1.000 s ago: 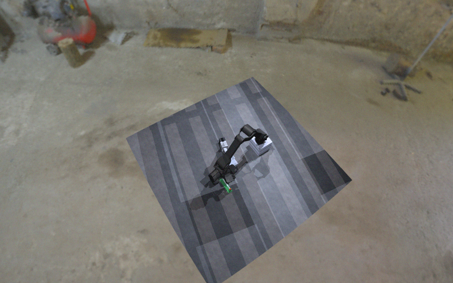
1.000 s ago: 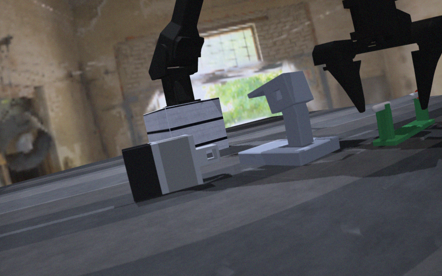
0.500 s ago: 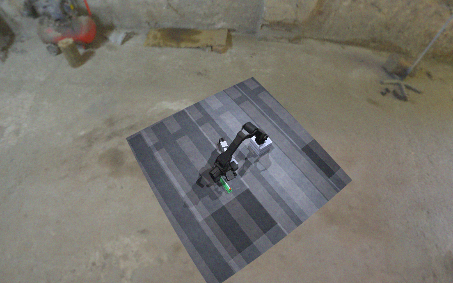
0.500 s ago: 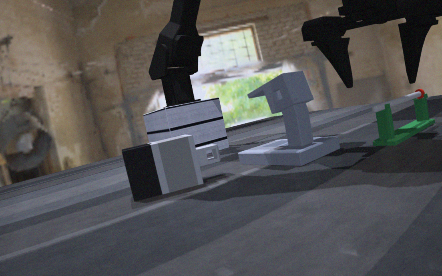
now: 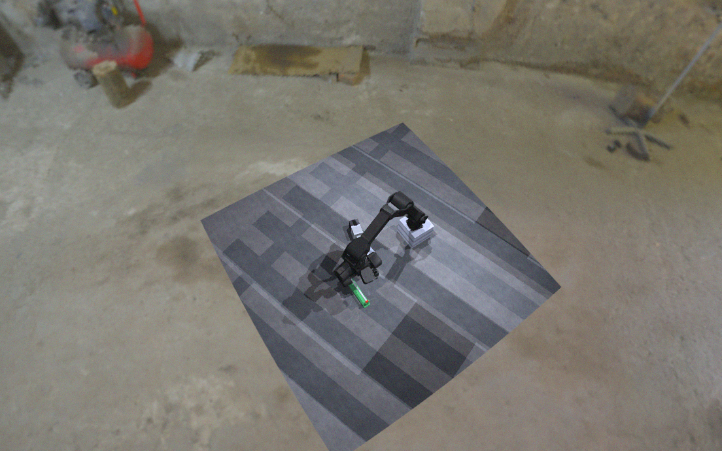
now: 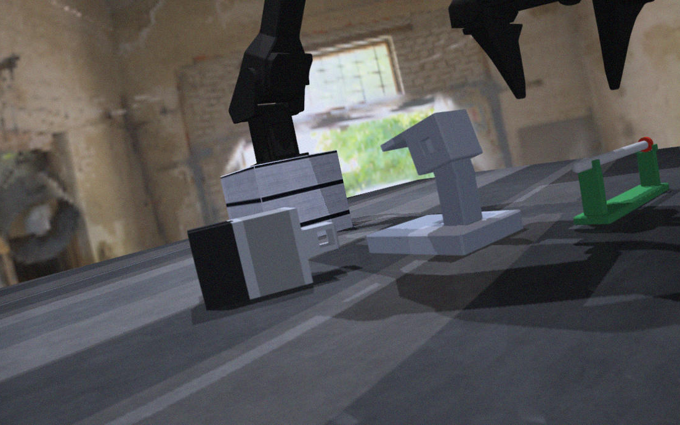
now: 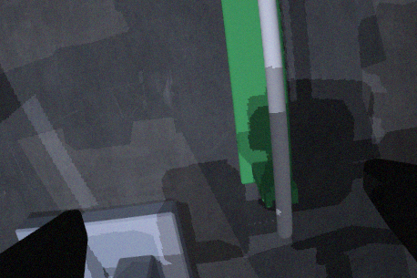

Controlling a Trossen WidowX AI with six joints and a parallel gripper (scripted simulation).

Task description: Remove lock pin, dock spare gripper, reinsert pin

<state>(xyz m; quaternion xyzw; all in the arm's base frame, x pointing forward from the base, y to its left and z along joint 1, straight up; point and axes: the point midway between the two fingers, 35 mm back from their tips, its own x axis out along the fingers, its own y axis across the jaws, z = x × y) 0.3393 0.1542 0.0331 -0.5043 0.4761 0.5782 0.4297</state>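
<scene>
The spare gripper is 250 mm to the right of my gripper tip, 90 mm behind it and 70 mm below it. The rest, counted from my gripper tip: grey mount (100 mm to the right, 60 mm behind, 50 mm below); cradle (80 mm below, 30 mm to the left, 20 mm ahead).
</scene>
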